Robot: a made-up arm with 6 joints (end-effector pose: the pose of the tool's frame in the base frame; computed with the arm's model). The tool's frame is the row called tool.
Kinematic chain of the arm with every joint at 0, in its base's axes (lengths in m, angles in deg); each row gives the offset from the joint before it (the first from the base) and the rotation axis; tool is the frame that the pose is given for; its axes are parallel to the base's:
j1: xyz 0 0 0.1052 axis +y
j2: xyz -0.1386 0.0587 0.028 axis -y
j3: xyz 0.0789 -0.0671 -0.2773 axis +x
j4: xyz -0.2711 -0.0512 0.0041 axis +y
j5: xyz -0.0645 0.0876 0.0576 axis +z
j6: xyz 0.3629 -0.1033 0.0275 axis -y
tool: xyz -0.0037 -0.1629 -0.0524
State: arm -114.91 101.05 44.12 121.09 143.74 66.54
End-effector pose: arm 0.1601 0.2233 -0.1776 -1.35 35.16 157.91
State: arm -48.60 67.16 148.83 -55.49 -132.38 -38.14
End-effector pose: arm 0.0853 0.2039 -0.4436 130.96 -1.49 115.23
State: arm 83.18 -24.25 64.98 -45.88 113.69 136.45
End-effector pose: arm 0.3092 0.1164 0.4317 120.43 -21.80 -102.98
Working (the frame after each row of the table, in the pose's form):
after j1: 0.0000 0.0000 0.1052 0.00 83.18 0.00
after j2: 0.0113 0.0587 0.2461 180.00 72.57 180.00
after j3: -0.2769 -0.0084 0.2539 -115.02 72.57 180.00
after j4: -0.2383 -0.0338 0.5260 -24.46 49.04 -82.89
after j5: -0.1392 0.0089 0.5853 53.30 -3.14 40.51
after j6: 0.1935 0.1830 0.5389 120.43 -21.80 -102.98

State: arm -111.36 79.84 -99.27 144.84 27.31 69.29
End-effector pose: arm 0.4736 -0.2935 0.2780 123.90 2.70 -106.15
Working (the frame after each row of the table, in the pose's form):
after j1: 0.0000 0.0000 0.1052 180.00 -68.64 180.00
after j2: 0.0244 0.0587 -0.0341 180.00 11.20 180.00
after j3: -0.1069 -0.0084 0.2226 80.73 11.20 180.00
after j4: 0.1688 0.0039 0.2264 103.98 -3.89 -34.73
after j5: 0.0680 -0.0200 0.2929 106.21 -30.29 -42.10
after j6: 0.3421 -0.2645 0.3837 123.90 2.70 -106.15

